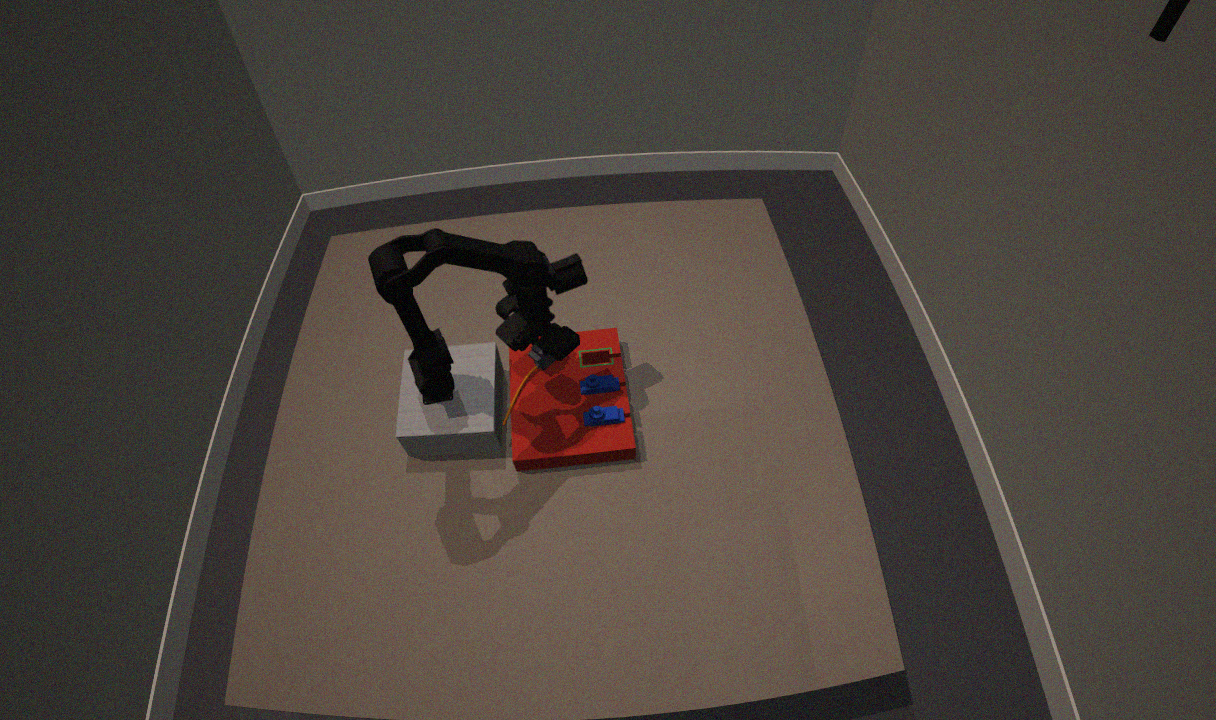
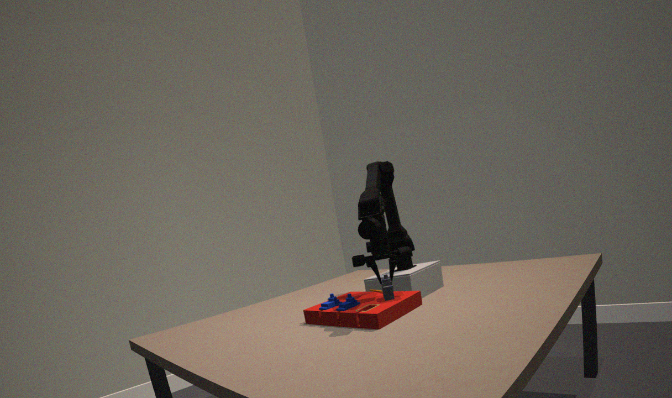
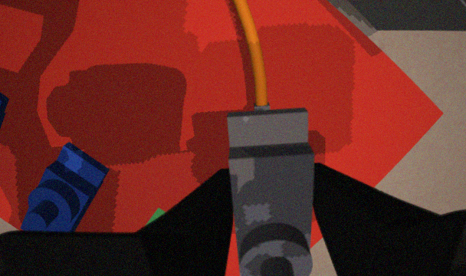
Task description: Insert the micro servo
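Right now the red deck is 7 cm to the right of my gripper tip and 7 cm below it.
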